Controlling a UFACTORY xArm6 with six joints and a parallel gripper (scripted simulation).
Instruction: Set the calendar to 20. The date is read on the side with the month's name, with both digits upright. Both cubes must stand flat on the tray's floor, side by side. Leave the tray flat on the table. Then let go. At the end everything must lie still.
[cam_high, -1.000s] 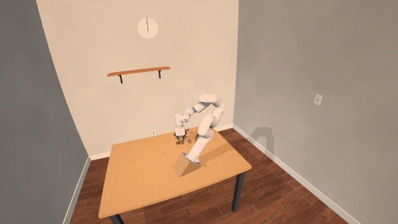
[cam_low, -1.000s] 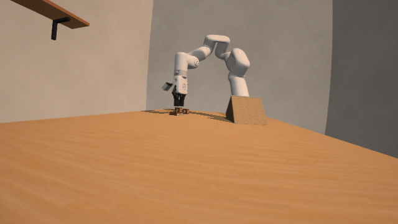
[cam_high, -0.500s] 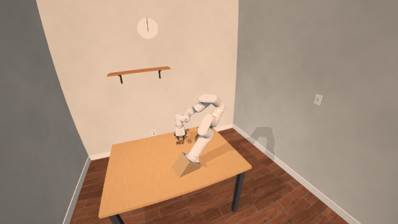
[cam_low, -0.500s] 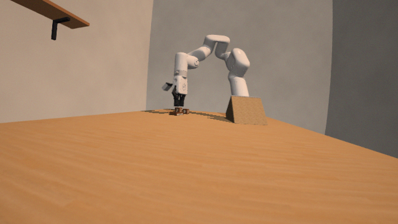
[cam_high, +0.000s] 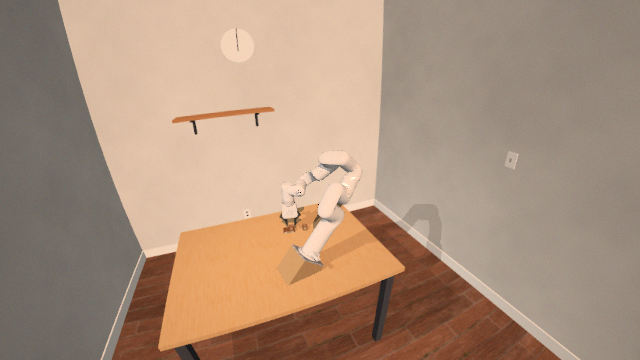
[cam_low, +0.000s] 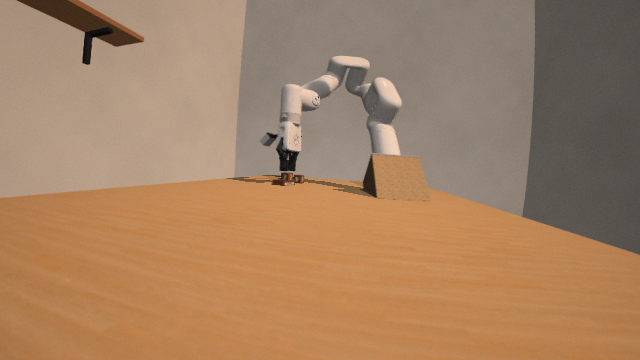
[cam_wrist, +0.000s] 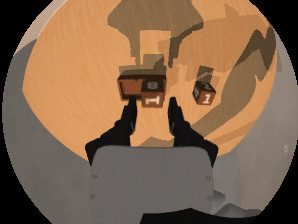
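Now: the brown tray 1 cm ahead of my hand, 2 cm to the left of it and 6 cm below it.
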